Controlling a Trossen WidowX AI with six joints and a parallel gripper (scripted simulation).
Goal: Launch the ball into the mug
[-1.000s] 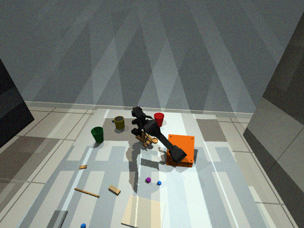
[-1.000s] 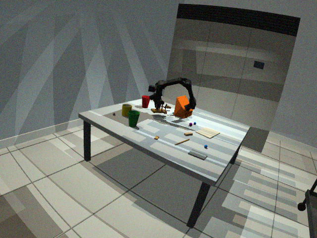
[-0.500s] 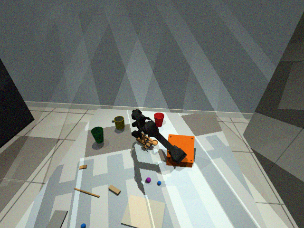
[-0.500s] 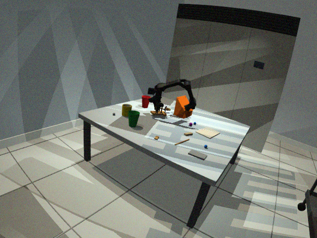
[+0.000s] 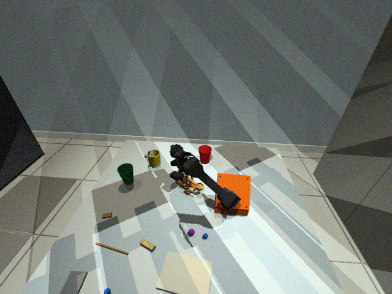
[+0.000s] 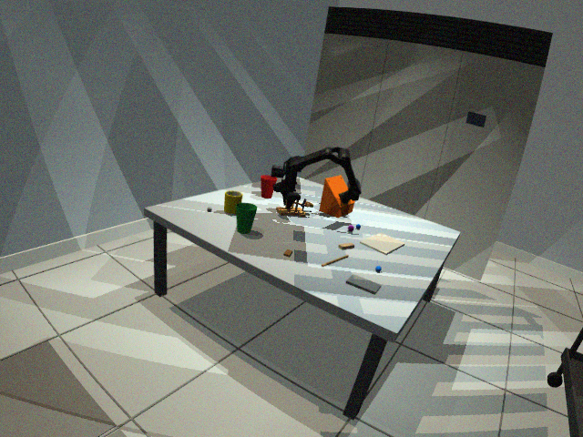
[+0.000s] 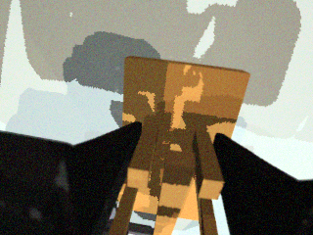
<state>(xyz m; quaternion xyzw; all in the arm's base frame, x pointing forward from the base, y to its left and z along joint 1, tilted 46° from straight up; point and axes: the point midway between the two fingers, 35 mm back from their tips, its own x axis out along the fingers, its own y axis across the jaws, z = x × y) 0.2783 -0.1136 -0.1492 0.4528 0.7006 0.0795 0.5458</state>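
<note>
Right now the purple ball is 350 mm to the left of my gripper tip, 90 mm behind it and 20 mm below it. Also, from my gripper tip: yellow mug: 240 mm ahead, 160 mm to the right; then wooden catapult: 50 mm to the left, 50 mm behind, 20 mm above; then red cup: 230 mm to the right, 120 mm behind.
</note>
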